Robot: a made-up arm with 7 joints. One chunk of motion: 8 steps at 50 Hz.
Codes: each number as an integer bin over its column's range. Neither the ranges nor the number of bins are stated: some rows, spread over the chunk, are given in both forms.
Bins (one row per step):
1: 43 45 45 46 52 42
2: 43 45 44 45 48 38
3: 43 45 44 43 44 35
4: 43 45 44 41 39 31
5: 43 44 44 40 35 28
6: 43 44 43 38 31 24
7: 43 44 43 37 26 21
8: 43 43 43 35 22 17
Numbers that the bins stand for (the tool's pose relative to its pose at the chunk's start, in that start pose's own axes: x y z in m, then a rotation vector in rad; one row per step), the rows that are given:
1: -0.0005 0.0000 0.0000 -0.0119 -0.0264 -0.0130
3: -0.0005 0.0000 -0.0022 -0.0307 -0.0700 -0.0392
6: -0.0005 -0.0022 -0.0044 -0.0620 -0.1409 -0.0803
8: -0.0005 -0.0044 -0.0044 -0.0808 -0.1900 -0.1065
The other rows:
2: -0.0005 0.0000 -0.0022 -0.0182 -0.0482 -0.0280
4: -0.0005 0.0000 -0.0022 -0.0432 -0.0973 -0.0541
5: -0.0005 -0.0022 -0.0022 -0.0495 -0.1191 -0.0654
7: -0.0005 -0.0022 -0.0044 -0.0683 -0.1682 -0.0915

